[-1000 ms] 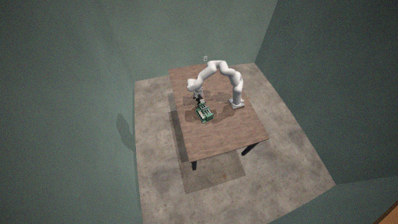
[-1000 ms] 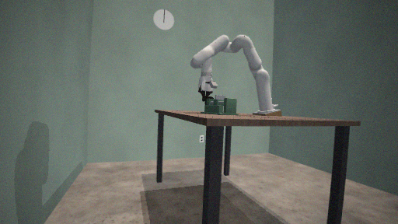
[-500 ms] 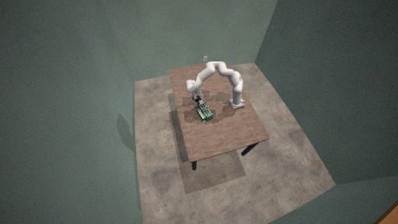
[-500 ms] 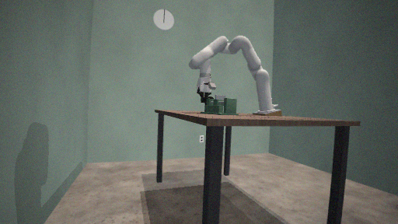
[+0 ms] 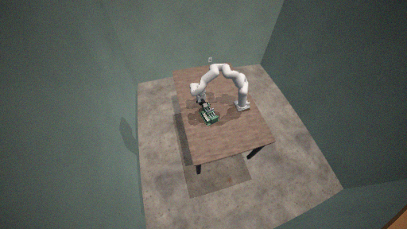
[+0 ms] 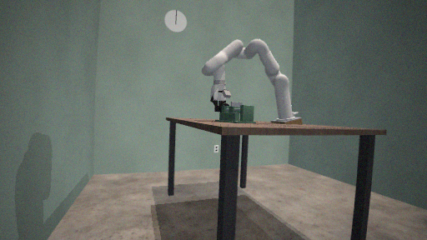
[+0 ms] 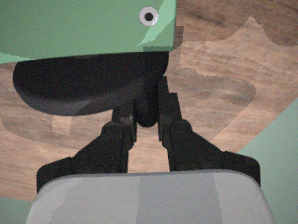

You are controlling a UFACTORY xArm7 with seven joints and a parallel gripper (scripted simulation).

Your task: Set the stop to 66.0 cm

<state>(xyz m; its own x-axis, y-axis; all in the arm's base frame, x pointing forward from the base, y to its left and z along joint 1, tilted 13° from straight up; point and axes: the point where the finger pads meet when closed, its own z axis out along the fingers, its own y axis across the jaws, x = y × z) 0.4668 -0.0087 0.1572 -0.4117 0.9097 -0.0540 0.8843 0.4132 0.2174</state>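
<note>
Right now my hand is 8 cm past the green stop fixture, 13 cm to the right of it and 1 cm below it. From my hand the other things lie so: black handwheel: 2 cm behind, 2 cm to the left.
</note>
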